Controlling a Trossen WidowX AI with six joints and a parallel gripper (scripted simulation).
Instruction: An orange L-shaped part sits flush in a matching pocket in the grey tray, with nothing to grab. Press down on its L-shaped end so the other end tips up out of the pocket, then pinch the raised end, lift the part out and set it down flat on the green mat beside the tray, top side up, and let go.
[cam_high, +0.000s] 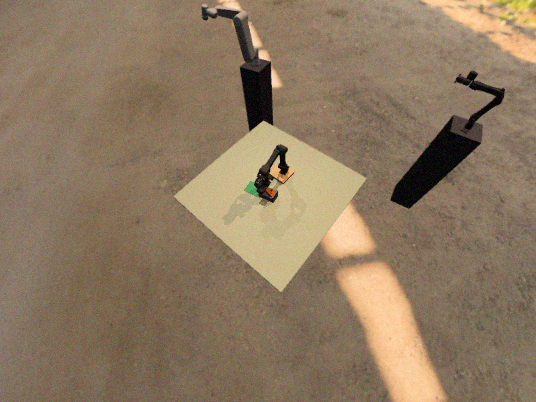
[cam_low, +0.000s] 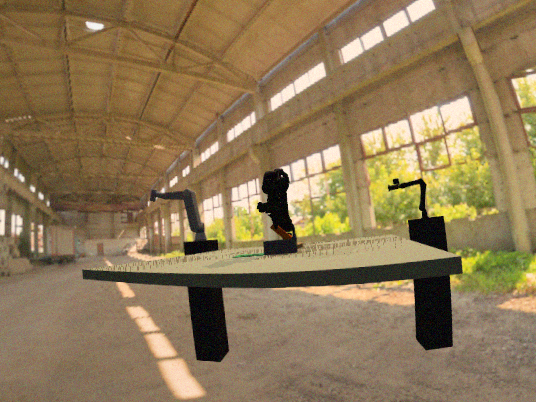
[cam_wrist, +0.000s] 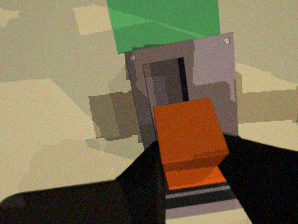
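Now: the green mat 140 mm to the right of my gripper tip, 130 mm below it and 10 mm behind it. The rest, counted from my gripper tip: orange L-shaped part: 30 mm to the left, 30 mm below, 20 mm behind.
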